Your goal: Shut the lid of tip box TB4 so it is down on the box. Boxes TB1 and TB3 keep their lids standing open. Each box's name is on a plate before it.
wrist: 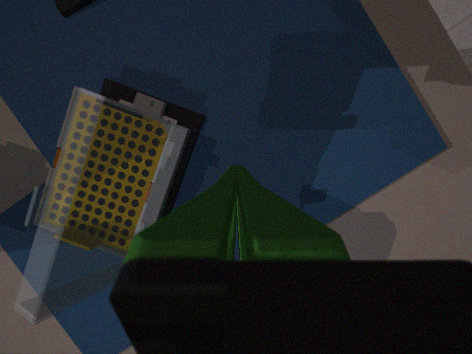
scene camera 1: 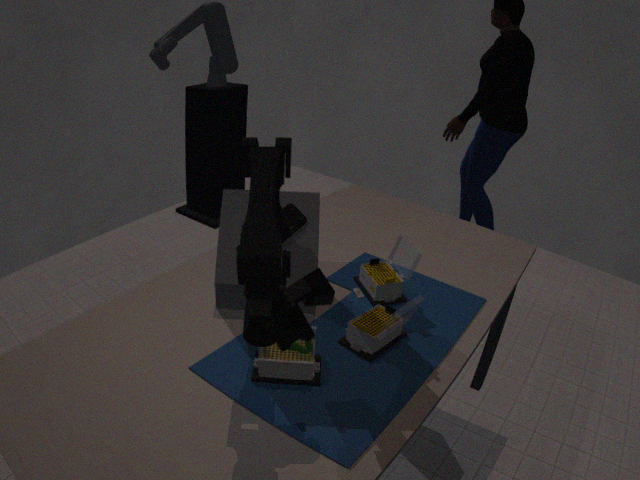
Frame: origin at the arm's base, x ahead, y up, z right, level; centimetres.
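Seen in the pictures: gripper, fingertip midpoint: (wrist: pixel 236 176) (scene camera 1: pixel 308 351).
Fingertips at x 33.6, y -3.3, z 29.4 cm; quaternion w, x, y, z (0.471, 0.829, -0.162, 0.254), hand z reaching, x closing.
Note:
A point is followed by its place in that frame.
Tip box TB4 (scene camera 1: pixel 286 367) {x 26.4, y -13.4, z 27.0 cm} (wrist: pixel 107 175) {x 27.9, y -4.2, z 25.5 cm}, white with a yellow perforated rack, sits on a dark base at the mat's near left. Its clear lid (wrist: pixel 37 280) {x 22.4, y -2.8, z 27.9 cm} slants over the rack in the wrist view, its lower-left corner raised and jutting past the box; it is not flat on the box. The exact tilt is hard to tell. My gripper (scene camera 1: pixel 302 347) {x 33.6, y -3.3, z 29.4 cm} (wrist: pixel 236 176) {x 33.6, y -3.3, z 29.4 cm} is shut, its green fingertips together with nothing between them, above the mat right of TB4 in the wrist view. Contact with the lid cannot be told. The arm hides part of TB4 in the scene view.
TB1 (scene camera 1: pixel 373 330) {x 35.3, y -12.1, z 4.4 cm} stands mid-mat with its clear lid (scene camera 1: pixel 412 306) {x 42.8, y -3.6, z 1.0 cm} open. TB3 (scene camera 1: pixel 381 281) {x 25.8, y -12.1, z -17.0 cm} stands behind it, its lid (scene camera 1: pixel 405 255) {x 27.7, y -7.3, z -27.2 cm} also open. All are on the blue mat (scene camera 1: pixel 330 408) {x 39.2, y -17.8, z 28.1 cm} (wrist: pixel 240 45) {x 40.3, y -17.8, z 19.9 cm}. A grey block (scene camera 1: pixel 230 295) {x -2.6, y -13.5, z 13.9 cm} stands behind the arm. A person (scene camera 1: pixel 506 82) stands beyond the table.

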